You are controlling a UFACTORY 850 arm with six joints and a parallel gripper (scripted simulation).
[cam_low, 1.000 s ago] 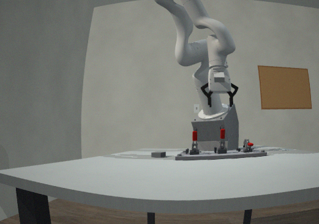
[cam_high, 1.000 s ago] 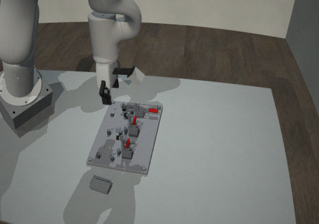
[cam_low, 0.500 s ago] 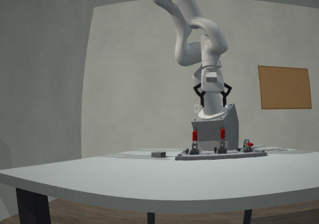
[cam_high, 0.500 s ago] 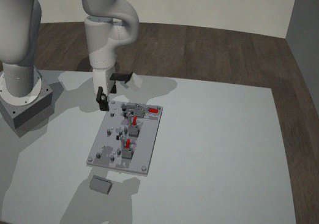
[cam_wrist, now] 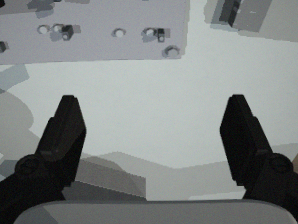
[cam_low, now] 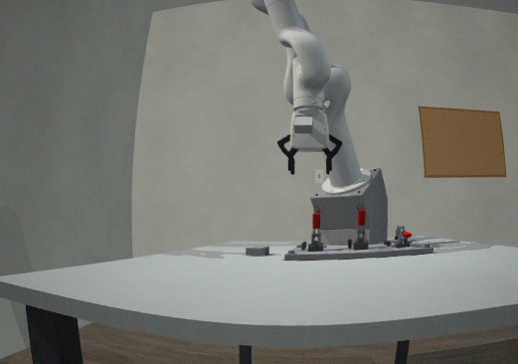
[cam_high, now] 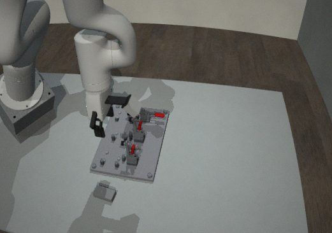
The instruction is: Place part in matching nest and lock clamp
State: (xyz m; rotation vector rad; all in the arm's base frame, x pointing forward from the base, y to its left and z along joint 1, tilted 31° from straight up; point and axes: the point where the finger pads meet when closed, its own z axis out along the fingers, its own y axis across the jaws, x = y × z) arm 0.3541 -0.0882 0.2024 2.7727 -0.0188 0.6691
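Now: the part 13 cm to the right of my hand and 21 cm below it. From my hand the other things lie so: fixture plate (5 cm ahead, 12 cm to the left, 21 cm below).
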